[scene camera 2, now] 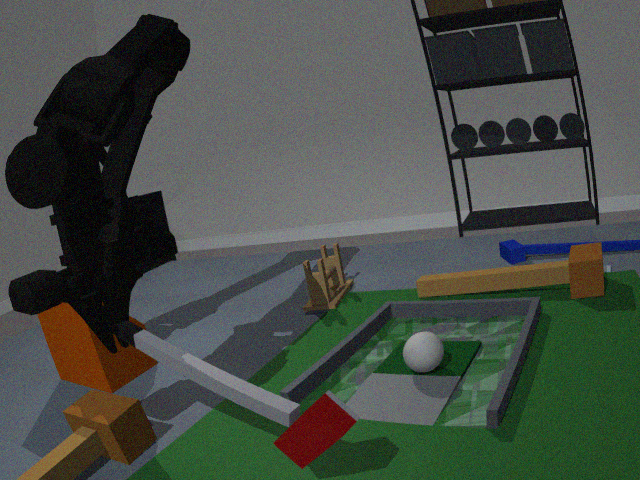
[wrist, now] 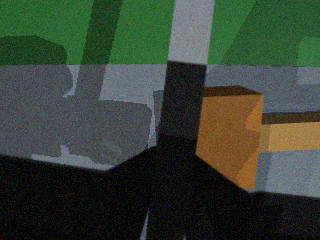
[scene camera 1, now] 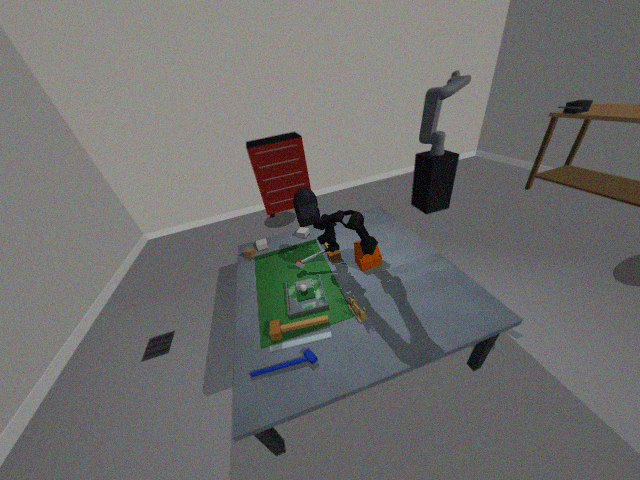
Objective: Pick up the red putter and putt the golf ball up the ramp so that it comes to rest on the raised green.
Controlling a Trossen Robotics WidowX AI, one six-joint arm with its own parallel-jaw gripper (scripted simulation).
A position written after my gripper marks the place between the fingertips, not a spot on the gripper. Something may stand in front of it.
My gripper [scene camera 2: 119, 349] carries a red putter.
